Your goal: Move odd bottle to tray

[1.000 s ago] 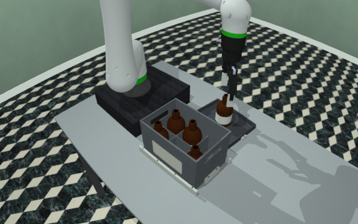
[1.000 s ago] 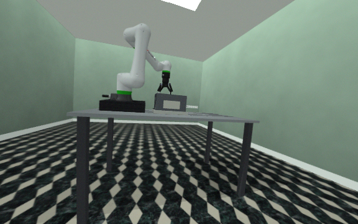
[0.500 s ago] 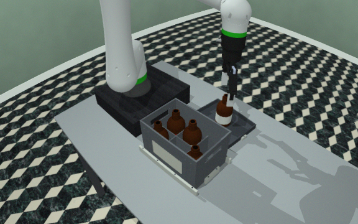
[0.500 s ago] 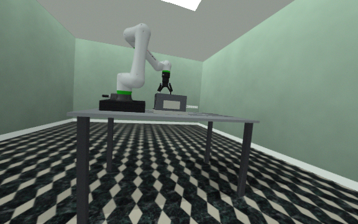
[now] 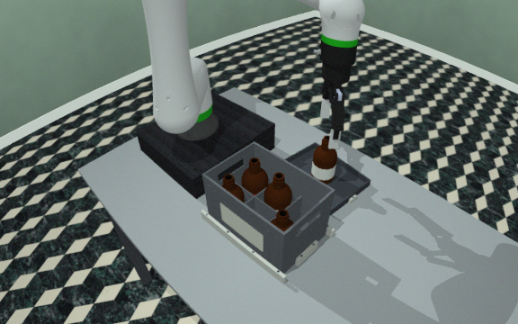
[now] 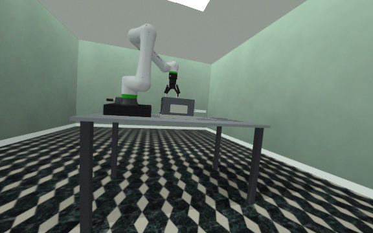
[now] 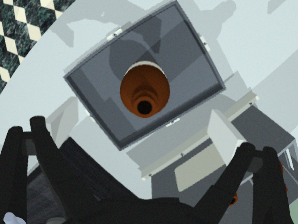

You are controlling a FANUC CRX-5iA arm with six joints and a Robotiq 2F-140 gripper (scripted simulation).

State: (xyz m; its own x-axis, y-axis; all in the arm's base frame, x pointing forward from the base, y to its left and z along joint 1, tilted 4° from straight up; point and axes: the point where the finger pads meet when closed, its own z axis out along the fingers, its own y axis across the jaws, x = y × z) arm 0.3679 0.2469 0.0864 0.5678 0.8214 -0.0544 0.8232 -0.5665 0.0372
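My hand is 110 mm above the brown bottle. The rest, counted from my hand: glass bottle (40 mm behind, 230 mm to the right, 100 mm below); then crate (60 mm ahead, 260 mm to the right, 110 mm below); then dark grey tray (180 mm below).
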